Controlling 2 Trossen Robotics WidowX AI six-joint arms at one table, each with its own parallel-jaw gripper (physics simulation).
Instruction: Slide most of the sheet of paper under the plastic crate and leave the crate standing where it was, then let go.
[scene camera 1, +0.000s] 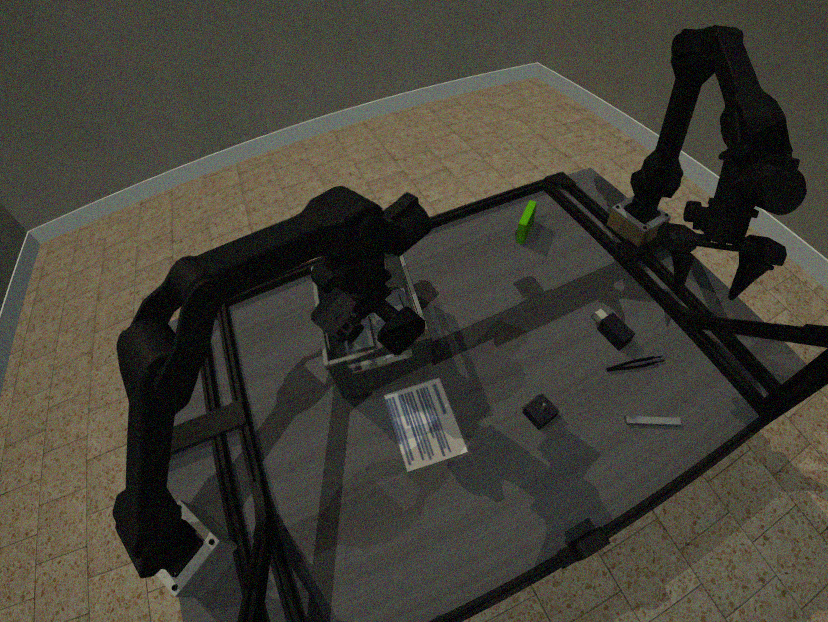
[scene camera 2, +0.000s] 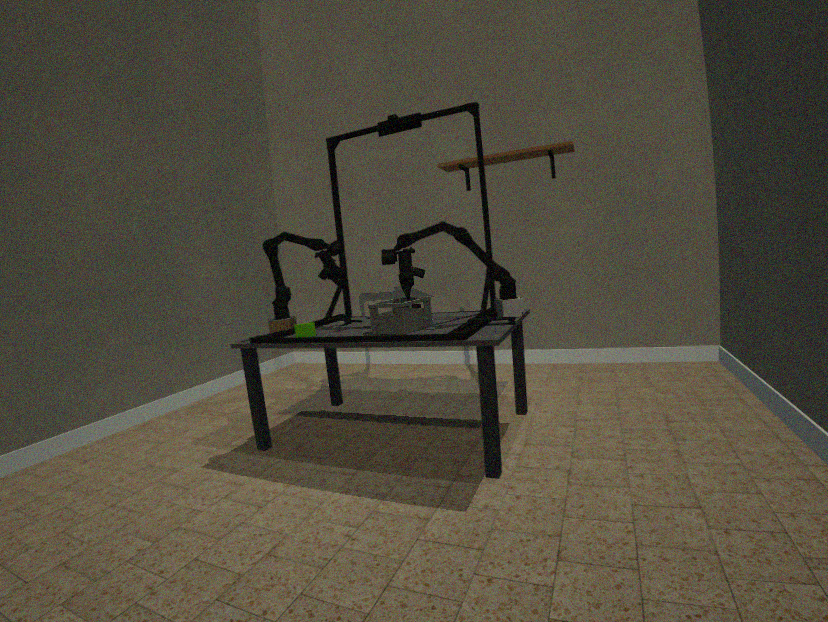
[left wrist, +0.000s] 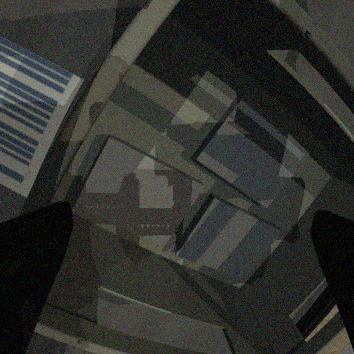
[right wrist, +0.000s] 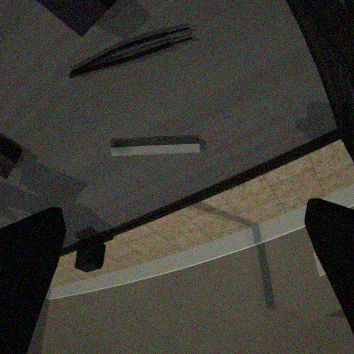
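Observation:
The sheet of paper, white with blue stripes, lies flat on the table beside the crate's near side in scene camera 1. Whether its edge touches the crate is not clear. The greyish plastic crate stands upright with several flat items inside. My left gripper is open, pointing down over the crate's opening; how far its tips reach inside is unclear. My right gripper is open and empty, above the table's right edge, far from the paper.
A green block stands near the far edge. A small black box lies right of the paper. A black stick, black tweezers and a pale bar lie farther right.

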